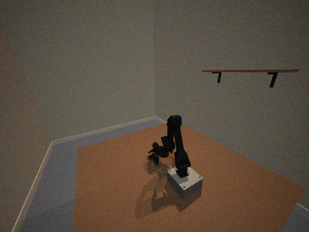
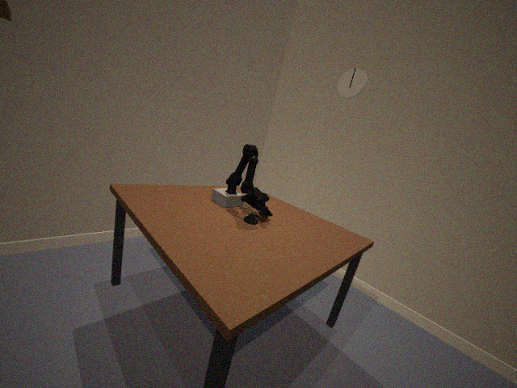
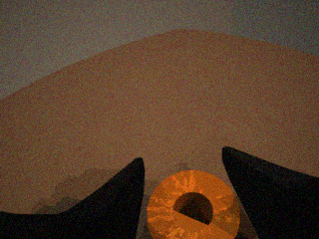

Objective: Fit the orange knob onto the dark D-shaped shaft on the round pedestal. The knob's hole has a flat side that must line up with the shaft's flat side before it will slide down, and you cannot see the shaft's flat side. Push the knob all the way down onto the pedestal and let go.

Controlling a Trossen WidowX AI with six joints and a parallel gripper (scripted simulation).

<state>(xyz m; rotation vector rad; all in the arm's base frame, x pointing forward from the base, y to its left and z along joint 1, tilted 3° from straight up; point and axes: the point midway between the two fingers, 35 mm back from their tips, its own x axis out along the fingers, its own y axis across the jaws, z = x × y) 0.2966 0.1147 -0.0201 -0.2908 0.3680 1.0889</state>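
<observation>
Now: the orange knob 30 mm to the right of my gripper tip, 20 mm below it and 20 mm behind it. Round my gripper tip: round pedestal: 160 mm to the right, 10 mm below.
</observation>
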